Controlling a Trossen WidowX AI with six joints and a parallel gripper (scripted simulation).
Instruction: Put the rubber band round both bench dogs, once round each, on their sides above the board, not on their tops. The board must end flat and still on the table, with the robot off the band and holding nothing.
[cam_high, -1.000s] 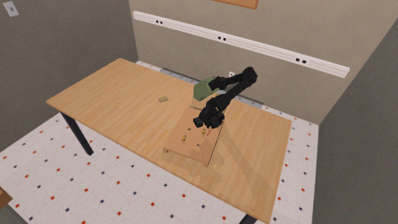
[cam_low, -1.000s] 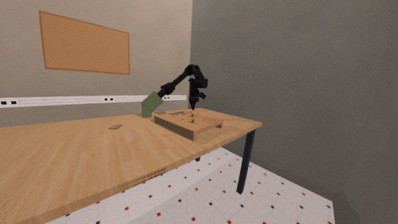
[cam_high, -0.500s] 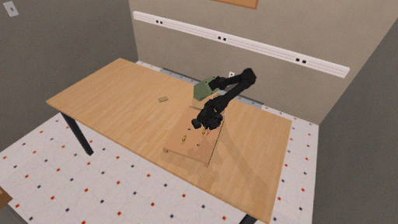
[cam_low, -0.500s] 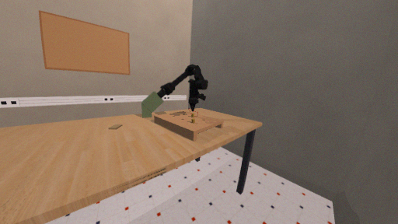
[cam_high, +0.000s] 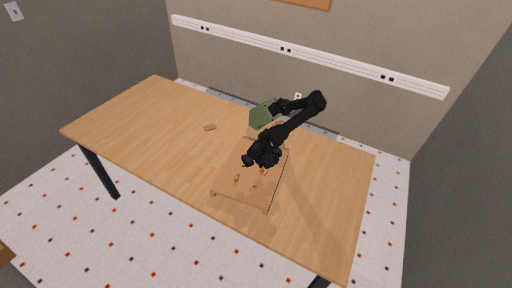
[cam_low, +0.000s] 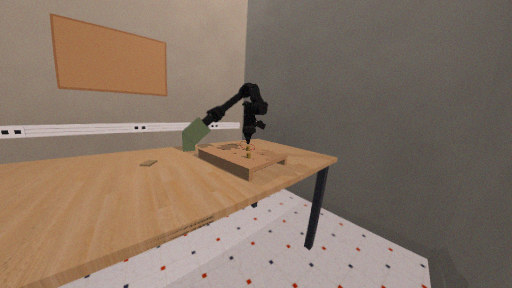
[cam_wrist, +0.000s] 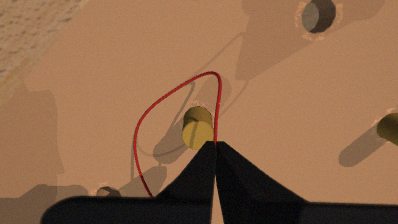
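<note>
The wooden board is 90 mm below my hand, 40 mm to the right of it and 10 mm ahead of it. Also, from my hand: small tan piece (470 mm to the right, 120 mm below, 110 mm behind).
</note>
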